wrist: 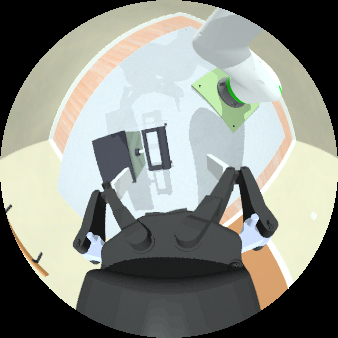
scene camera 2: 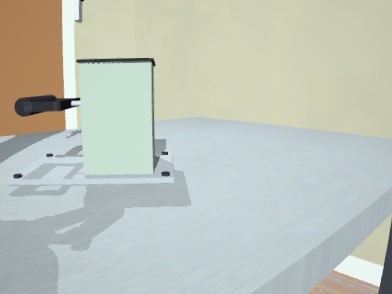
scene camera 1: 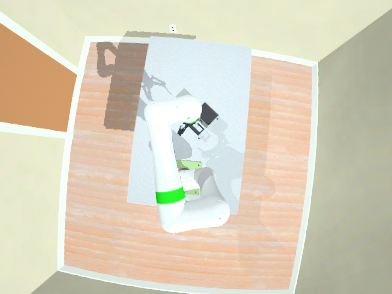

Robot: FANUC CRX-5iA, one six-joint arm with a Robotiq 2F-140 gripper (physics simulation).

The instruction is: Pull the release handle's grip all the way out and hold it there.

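Note:
The release handle is a dark rectangular frame with a thick grip bar. It sticks out level from the side of a pale green box with a dark top. A short pale rod shows between box and handle in scene camera 2 and the wrist view. My gripper is wide open and empty, above the handle and apart from it. In the wrist view its left fingertip overlaps the box's near corner. In scene camera 2 part of a fingertip shows high up; the wrist partly hides the gripper in scene camera 1.
The box stands on a pale base plate with dark bolts, on the grey table. The white arm rises from a green mounting plate on the same table. A wall stands behind the table.

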